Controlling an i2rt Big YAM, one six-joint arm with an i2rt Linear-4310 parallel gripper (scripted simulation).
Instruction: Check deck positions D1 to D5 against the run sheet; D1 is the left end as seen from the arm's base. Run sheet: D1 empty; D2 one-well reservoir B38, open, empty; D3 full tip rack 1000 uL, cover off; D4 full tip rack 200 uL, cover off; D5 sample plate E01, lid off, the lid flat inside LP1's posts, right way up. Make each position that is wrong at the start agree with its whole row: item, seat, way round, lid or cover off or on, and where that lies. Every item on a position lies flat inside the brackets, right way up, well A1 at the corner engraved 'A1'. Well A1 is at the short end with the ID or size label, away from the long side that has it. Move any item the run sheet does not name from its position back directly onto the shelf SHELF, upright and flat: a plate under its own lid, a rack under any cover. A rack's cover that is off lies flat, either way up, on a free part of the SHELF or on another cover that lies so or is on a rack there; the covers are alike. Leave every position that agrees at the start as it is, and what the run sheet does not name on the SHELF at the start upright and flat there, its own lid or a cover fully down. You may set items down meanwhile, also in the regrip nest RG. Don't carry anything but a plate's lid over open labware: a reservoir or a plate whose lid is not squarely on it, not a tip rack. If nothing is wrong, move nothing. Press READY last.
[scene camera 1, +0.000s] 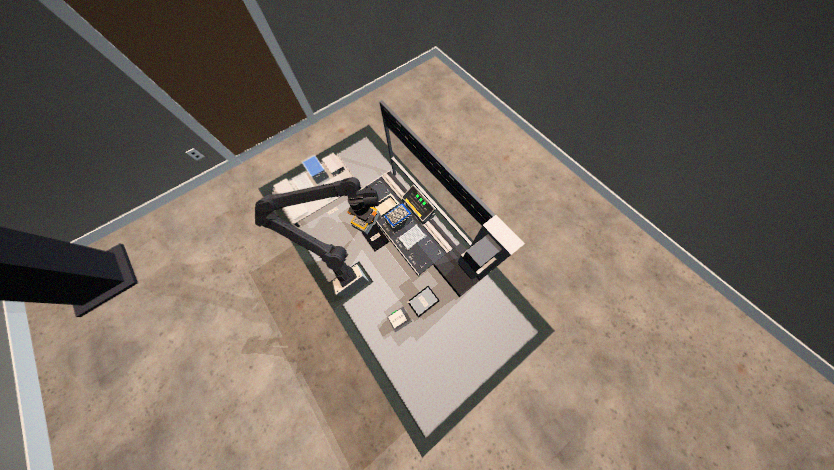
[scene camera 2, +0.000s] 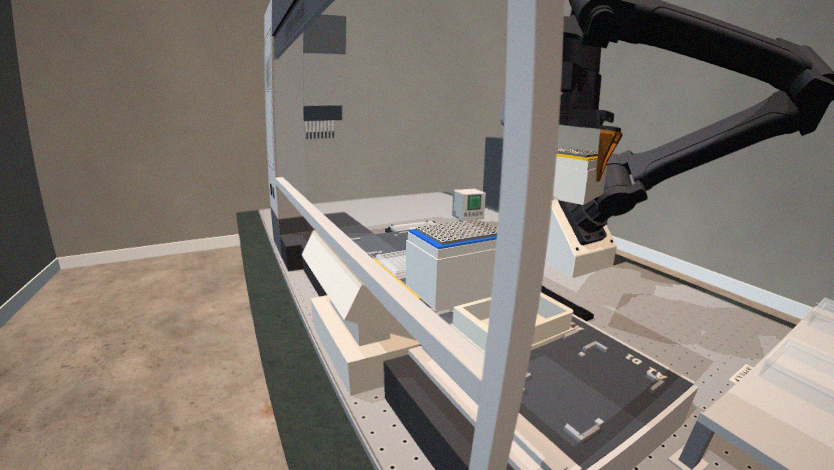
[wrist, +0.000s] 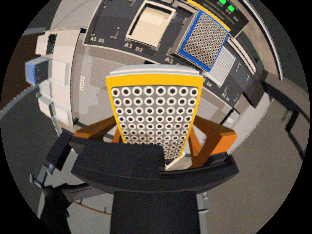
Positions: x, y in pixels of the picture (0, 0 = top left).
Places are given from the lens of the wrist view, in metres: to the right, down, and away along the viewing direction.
my gripper (wrist: 154, 115): 0.00, 0.00, 0.13
blue-rimmed tip rack (wrist: 201, 38): 0.09, -0.15, 0.12
yellow-rimmed tip rack (wrist: 152, 103): 0.00, -0.01, 0.08
shelf (wrist: 66, 40): -0.31, -0.26, 0.14
The marked spots on the shelf and the blue-rimmed tip rack are 0.42 m apart.
